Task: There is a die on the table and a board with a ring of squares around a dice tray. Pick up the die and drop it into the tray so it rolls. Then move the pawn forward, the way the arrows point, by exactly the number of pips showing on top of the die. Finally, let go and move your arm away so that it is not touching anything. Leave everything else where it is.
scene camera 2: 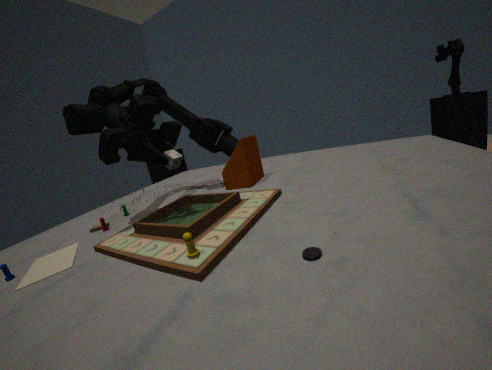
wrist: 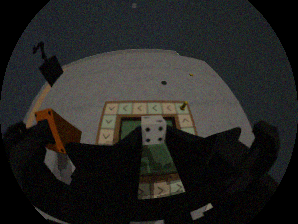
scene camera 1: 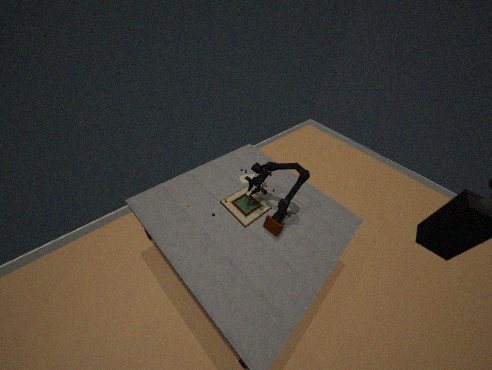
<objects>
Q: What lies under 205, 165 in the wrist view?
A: The gripper.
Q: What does the gripper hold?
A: A die.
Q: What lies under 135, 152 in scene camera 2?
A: The gripper.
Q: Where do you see a green tray floor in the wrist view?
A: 156, 160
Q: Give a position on a pale card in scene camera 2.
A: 60, 260
</objects>
